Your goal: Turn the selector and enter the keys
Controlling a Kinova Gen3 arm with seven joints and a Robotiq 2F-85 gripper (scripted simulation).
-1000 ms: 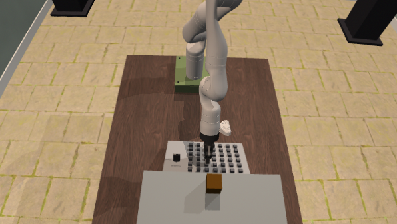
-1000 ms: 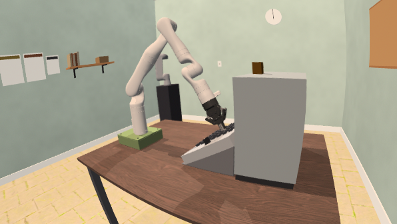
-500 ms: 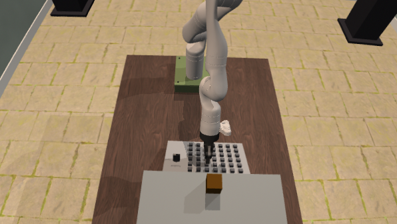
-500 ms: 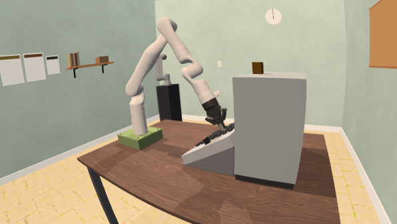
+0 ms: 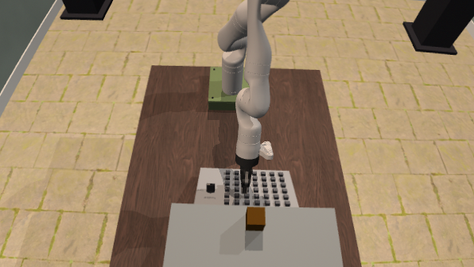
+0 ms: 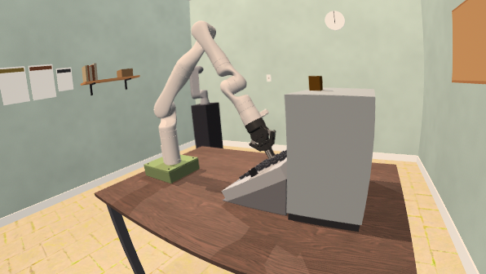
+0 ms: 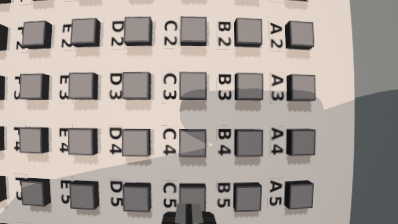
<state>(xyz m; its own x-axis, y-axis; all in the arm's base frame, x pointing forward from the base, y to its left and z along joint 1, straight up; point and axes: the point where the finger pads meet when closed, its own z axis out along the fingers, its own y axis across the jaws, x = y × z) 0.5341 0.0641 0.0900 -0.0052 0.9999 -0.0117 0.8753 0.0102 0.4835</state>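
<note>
Right now my hand is 20 mm short of the C5 key, 10 mm to the right of it and 20 mm above it. From my hand the other things lie so: C4 key (20 mm ahead, 40 mm to the left, 20 mm below); D4 key (10 mm behind, 40 mm to the left, 40 mm below); D5 key (10 mm behind, 10 mm to the left, 40 mm below).
</note>
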